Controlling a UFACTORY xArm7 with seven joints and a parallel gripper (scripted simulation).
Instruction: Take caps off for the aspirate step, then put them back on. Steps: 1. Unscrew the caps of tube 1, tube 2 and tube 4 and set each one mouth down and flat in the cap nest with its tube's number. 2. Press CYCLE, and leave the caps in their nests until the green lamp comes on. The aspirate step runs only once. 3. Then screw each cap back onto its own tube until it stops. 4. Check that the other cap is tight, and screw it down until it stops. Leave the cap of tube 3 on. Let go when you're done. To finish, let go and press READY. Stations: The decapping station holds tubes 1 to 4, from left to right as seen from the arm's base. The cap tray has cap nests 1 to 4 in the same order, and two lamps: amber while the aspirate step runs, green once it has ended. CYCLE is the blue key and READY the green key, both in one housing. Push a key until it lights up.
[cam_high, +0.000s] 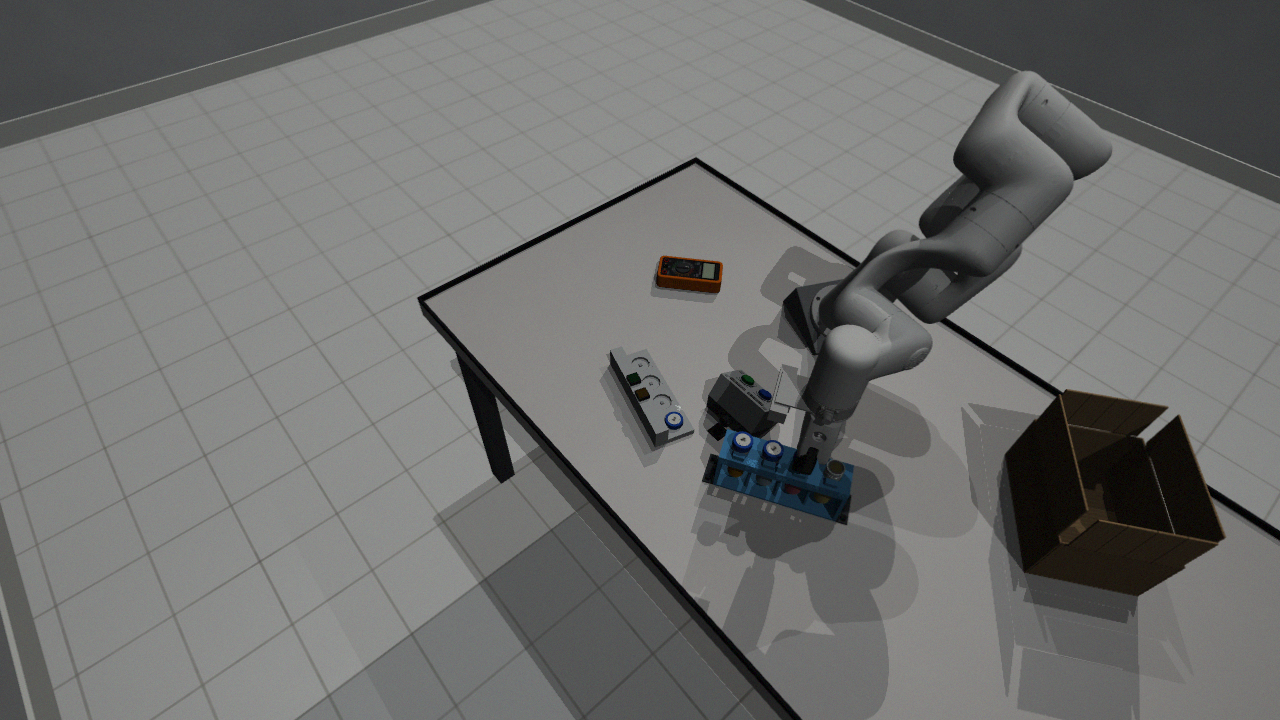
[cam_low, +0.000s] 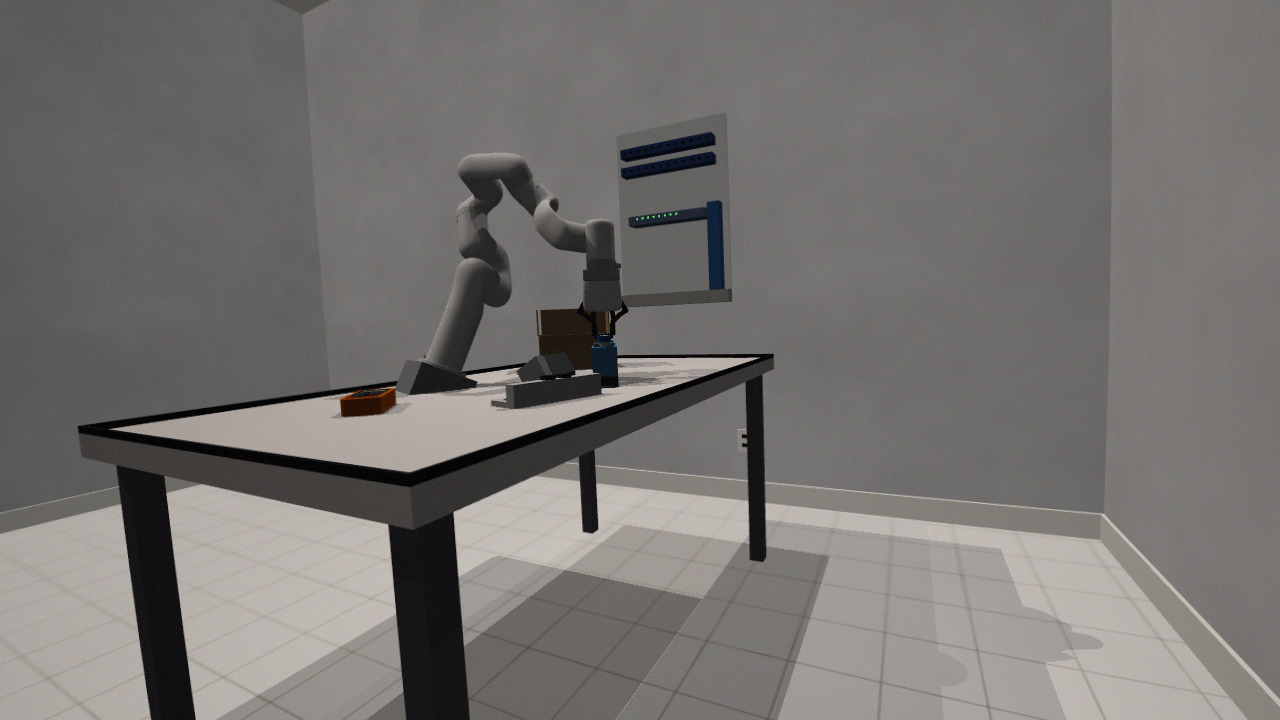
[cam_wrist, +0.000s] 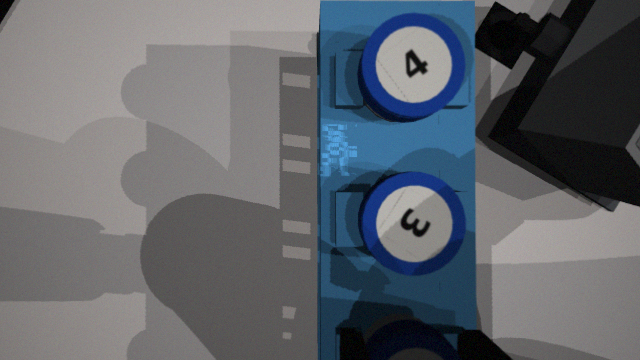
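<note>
My hand is 10 mm above the cap 2. Round my hand: cap 3 (40 mm to the right, 30 mm ahead, 20 mm below); blue key (170 mm to the right, 60 mm below, 50 mm behind); cap 4 (80 mm to the right, 70 mm ahead, 20 mm below).
</note>
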